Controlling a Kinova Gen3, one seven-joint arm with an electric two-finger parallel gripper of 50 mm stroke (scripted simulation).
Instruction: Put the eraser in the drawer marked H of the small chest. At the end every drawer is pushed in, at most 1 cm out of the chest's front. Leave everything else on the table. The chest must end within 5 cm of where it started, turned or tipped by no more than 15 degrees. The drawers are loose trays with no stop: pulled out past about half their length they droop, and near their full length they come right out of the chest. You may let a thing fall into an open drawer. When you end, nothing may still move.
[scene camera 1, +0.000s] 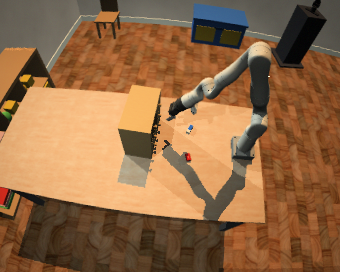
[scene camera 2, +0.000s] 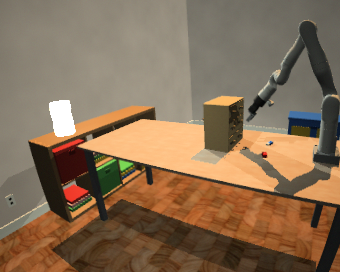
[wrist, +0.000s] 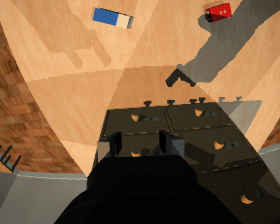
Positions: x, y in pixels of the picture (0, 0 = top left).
Labels:
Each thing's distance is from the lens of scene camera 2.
tan wooden chest (scene camera 2: 216, 116): 1.39 m

